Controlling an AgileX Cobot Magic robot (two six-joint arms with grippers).
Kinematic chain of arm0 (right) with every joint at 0, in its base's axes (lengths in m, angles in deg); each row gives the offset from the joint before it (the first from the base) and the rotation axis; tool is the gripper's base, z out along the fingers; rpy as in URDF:
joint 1: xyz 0 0 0.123 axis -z
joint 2: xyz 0 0 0 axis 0.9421 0.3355 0
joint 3: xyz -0.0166 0.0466 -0.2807 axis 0.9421 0.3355 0
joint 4: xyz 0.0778 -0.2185 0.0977 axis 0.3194 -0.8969 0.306
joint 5: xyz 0 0 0 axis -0.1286 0.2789 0.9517
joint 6: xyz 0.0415 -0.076 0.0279 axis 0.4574 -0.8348 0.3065
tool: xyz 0 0 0 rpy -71.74 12.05 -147.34
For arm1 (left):
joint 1: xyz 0 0 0.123 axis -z
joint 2: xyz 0 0 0 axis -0.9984 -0.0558 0
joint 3: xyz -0.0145 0.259 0.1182 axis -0.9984 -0.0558 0
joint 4: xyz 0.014 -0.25 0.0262 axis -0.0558 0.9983 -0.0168
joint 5: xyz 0 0 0 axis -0.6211 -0.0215 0.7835
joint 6: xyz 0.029 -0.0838 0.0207 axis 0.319 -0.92 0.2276
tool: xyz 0 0 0 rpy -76.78 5.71 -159.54
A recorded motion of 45 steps. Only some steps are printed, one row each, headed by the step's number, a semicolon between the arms.
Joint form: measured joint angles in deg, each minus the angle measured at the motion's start. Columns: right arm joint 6, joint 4, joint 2, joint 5, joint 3, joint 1; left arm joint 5, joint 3, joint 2, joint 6, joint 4, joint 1.
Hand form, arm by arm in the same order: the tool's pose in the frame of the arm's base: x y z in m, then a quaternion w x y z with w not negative. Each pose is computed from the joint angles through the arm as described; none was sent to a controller.
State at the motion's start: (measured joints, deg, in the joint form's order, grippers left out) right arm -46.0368 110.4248 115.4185 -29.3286 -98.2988 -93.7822; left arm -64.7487 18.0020 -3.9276 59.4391 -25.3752 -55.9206
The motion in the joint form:
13: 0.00 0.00 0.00 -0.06 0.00 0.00; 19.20 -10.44 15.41 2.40 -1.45 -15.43
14: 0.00 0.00 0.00 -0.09 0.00 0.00; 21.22 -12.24 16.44 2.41 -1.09 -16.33
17: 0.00 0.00 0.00 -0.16 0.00 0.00; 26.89 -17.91 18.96 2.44 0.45 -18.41
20: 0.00 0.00 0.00 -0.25 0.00 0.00; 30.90 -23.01 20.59 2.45 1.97 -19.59
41: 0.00 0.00 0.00 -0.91 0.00 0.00; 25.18 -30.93 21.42 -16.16 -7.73 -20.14
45: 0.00 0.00 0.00 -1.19 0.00 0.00; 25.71 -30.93 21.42 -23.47 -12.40 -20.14
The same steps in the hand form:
13: 0.0902 0.0522 0.2844 0.57334 -0.27950 0.76166 0.11419; 0.0339 -0.0265 0.2881 0.67713 0.21258 0.69642 -0.10633
14: 0.0902 0.0522 0.2843 0.57313 -0.27960 0.76177 0.11423; 0.0352 -0.0251 0.2819 0.68538 0.19861 0.69331 -0.10065
17: 0.0902 0.0522 0.2842 0.57264 -0.27985 0.76203 0.11434; 0.0401 -0.0218 0.2604 0.70112 0.16018 0.68896 -0.09003
20: 0.0901 0.0522 0.2841 0.57202 -0.28016 0.76236 0.11447; 0.0450 -0.0196 0.2385 0.70370 0.13268 0.69269 -0.08597
41: 0.0896 0.0524 0.2832 0.56743 -0.28247 0.76479 0.11544; 0.0500 -0.0194 0.1831 0.60918 0.07388 0.77962 -0.12508
45: 0.0894 0.0525 0.2828 0.56548 -0.28344 0.76581 0.11585; 0.0507 -0.0169 0.1832 0.60869 0.04522 0.78143 -0.12967

